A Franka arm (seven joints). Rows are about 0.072 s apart.
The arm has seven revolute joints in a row. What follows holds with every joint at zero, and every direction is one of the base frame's.
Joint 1 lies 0.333 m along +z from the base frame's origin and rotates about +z.
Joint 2 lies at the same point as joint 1 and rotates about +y.
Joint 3 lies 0.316 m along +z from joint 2 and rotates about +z.
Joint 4 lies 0.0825 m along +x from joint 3 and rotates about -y.
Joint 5 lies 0.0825 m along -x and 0.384 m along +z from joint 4 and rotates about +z.
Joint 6 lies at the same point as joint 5 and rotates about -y.
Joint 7 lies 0.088 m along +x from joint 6 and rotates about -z.
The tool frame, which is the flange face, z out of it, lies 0.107 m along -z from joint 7; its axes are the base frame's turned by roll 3.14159, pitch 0 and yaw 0 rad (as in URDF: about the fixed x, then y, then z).
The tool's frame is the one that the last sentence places.
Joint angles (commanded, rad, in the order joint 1, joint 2, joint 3, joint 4, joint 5, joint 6, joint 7), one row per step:
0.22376 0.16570 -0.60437 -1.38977 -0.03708 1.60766 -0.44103
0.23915 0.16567 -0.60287 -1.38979 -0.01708 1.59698 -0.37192
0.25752 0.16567 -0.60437 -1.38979 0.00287 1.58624 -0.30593
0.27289 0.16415 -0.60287 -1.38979 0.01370 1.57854 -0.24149
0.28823 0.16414 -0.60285 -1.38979 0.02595 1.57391 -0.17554
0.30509 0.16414 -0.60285 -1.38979 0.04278 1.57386 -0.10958
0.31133 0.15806 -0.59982 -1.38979 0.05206 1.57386 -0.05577
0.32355 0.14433 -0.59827 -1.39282 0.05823 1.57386 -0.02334
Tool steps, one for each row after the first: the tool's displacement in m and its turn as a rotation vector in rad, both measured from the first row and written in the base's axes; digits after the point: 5 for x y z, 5 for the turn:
0.00293 0.01174 -0.00134 0.02465 -0.00676 -0.05195
0.00560 0.02372 -0.00249 0.04852 -0.01119 -0.10081
0.00762 0.03450 -0.00260 0.06349 -0.01557 -0.14822
0.00998 0.04472 -0.00313 0.07825 -0.02104 -0.19829
0.01297 0.05621 -0.00324 0.09669 -0.03059 -0.24626
0.01283 0.06184 -0.00031 0.11059 -0.04231 -0.28993
0.01086 0.06897 0.00517 0.12486 -0.05456 -0.30803

